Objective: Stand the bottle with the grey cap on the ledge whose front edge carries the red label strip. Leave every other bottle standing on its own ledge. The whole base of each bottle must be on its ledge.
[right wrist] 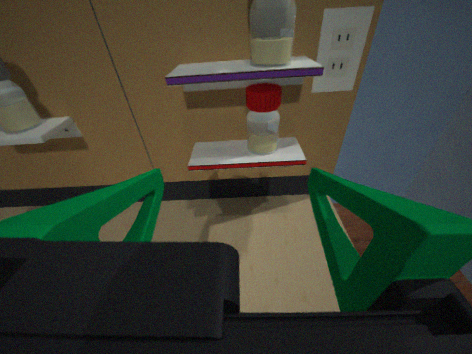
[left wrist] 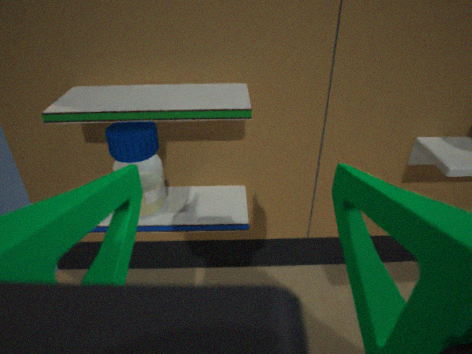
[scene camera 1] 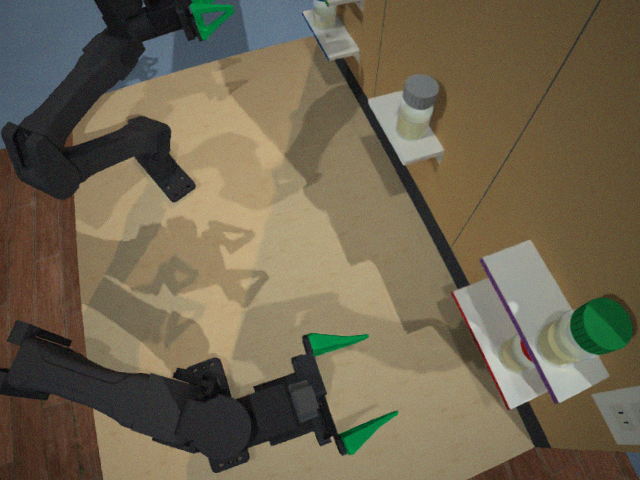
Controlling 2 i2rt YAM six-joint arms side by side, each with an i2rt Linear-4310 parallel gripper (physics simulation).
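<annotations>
My right gripper can be seen in the right wrist view and in scene camera 1, and the points [right wrist: 68, 283] and [scene camera 1: 307, 366] are the same spot on it. In the left wrist view my right gripper is out of frame. A red-capped bottle is visible to me in scene camera 1 and in the right wrist view, while in the left wrist view the bottle is out of frame. On the bottle, [right wrist: 262, 120] and [scene camera 1: 517, 351] are the same spot.
</annotations>
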